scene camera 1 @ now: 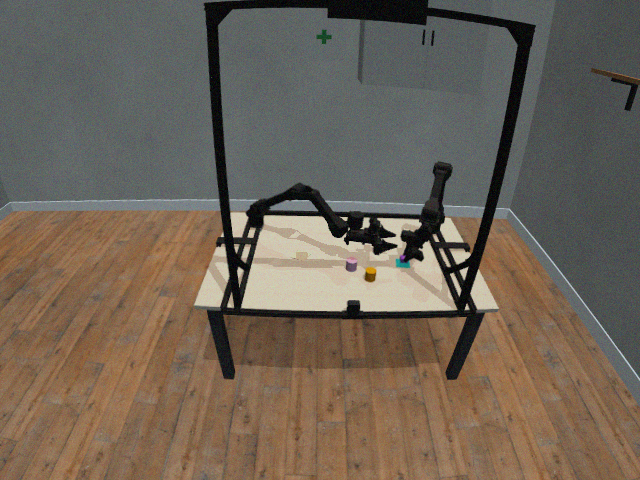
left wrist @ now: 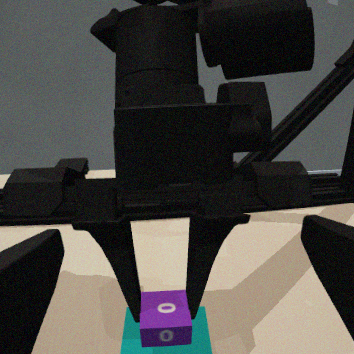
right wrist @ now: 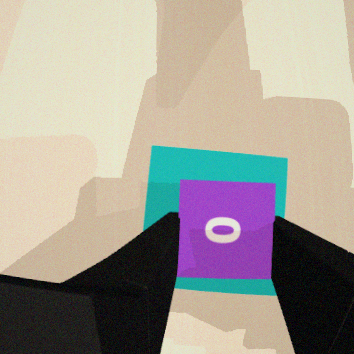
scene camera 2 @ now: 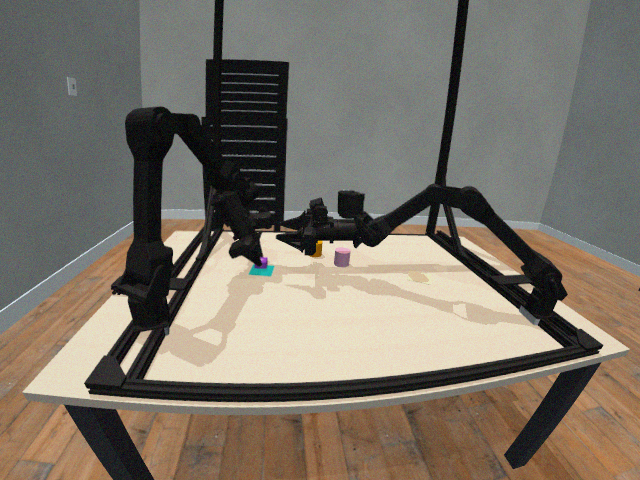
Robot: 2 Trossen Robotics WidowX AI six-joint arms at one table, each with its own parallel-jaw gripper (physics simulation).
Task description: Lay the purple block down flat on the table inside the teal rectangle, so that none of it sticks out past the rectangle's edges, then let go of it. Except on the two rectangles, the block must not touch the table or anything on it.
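Where they show: left gripper, fingertip midpoint: (scene camera 1: 396,240) (left wrist: 183,235) (scene camera 2: 278,229); right gripper, fingertip midpoint: (scene camera 1: 403,259) (left wrist: 164,318) (right wrist: 222,225) (scene camera 2: 261,262); left arm's base at its link origin: (scene camera 1: 256,224) (scene camera 2: 538,311); right arm's base at its link origin: (scene camera 2: 151,320).
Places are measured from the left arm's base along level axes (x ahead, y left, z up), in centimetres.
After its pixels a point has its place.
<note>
The purple block (scene camera 1: 402,257) @(x 70.7, y -21.4, z 1.4 cm) (scene camera 2: 264,262) @(x 70.3, y -19.8, z 1.3 cm) (left wrist: 165,300) @(x 72.1, y -21.4, z 1.4 cm) (right wrist: 225,200) @(x 70.6, y -21.4, z 1.4 cm), marked 0, is level between the fingers of my right gripper (scene camera 1: 404,258) @(x 71.4, y -21.3, z 0.4 cm) (scene camera 2: 261,263) @(x 71.4, y -21.3, z 0.4 cm) (left wrist: 164,318) @(x 71.4, y -21.3, z 0.4 cm) (right wrist: 222,225) @(x 71.4, y -21.3, z 0.4 cm), which is shut on it. The teal rectangle (scene camera 1: 403,265) @(x 71.5, y -23.0, z -1.8 cm) (scene camera 2: 261,271) @(x 71.3, y -20.4, z -1.8 cm) (left wrist: 131,345) @(x 70.9, y -19.0, z -1.8 cm) (right wrist: 215,162) @(x 68.8, y -21.5, z -1.8 cm) lies beneath; the block seems slightly raised. In the right wrist view teal shows beyond the block on all sides, widest at the top and left, narrow at the right and bottom. My left gripper (scene camera 1: 395,240) @(x 66.9, y -21.9, z 10.1 cm) (scene camera 2: 277,230) @(x 66.9, y -21.9, z 10.1 cm) is open and empty, above the table beside the right gripper.
A pink cylinder (scene camera 1: 351,264) @(x 48.2, y -30.2, z 2.0 cm) (scene camera 2: 341,257) @(x 48.8, y -25.7, z 1.3 cm) and an orange cylinder (scene camera 1: 370,274) @(x 56.1, y -36.3, z 2.2 cm) (scene camera 2: 317,249) @(x 55.6, y -32.0, z 0.8 cm) stand left of the teal rectangle in scene camera 1. A pale yellowish rectangle (scene camera 1: 301,255) @(x 25.9, y -21.0, z -1.8 cm) (scene camera 2: 418,277) @(x 26.1, y -20.6, z -1.8 cm) lies farther left there. Black frame rails run along the table's edges.
</note>
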